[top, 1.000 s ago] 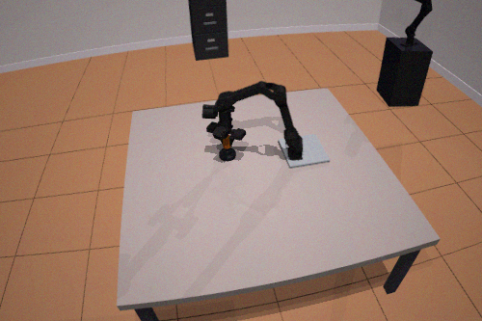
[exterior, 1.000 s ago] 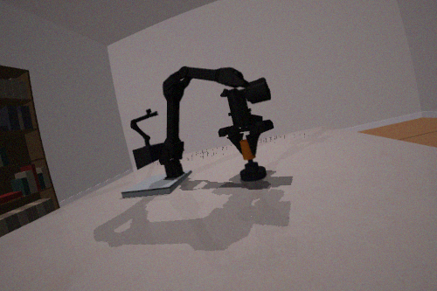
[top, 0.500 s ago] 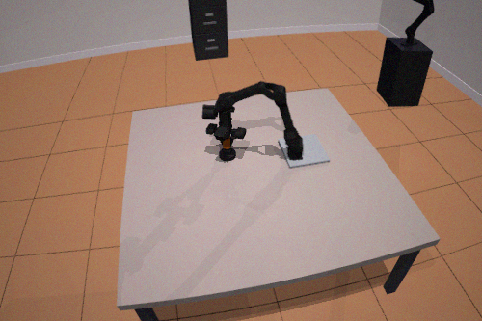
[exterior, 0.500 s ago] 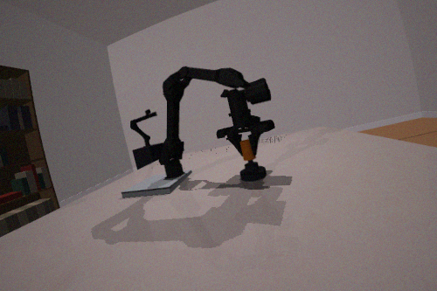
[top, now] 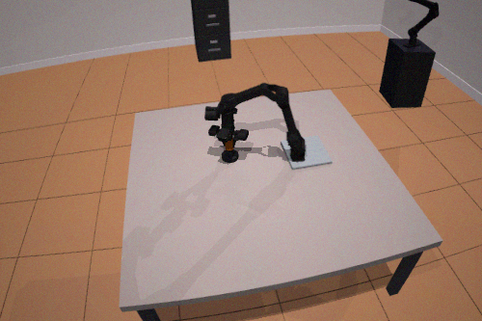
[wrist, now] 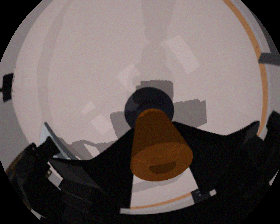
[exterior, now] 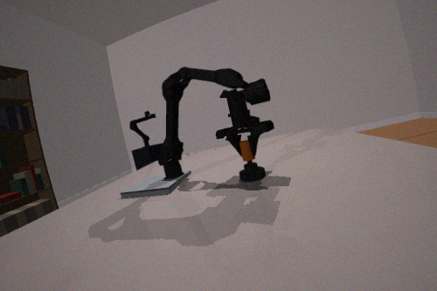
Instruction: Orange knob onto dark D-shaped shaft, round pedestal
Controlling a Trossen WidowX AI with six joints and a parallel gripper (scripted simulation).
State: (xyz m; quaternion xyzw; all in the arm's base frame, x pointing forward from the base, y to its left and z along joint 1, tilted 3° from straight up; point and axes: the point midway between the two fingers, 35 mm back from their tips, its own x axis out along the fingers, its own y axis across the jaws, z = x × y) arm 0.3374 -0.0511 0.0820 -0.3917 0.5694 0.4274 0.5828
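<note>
Now: gripper tip 20 mm below the orange knob. From my gripper tip the other things lie so: round pedestal (40 mm below).
</note>
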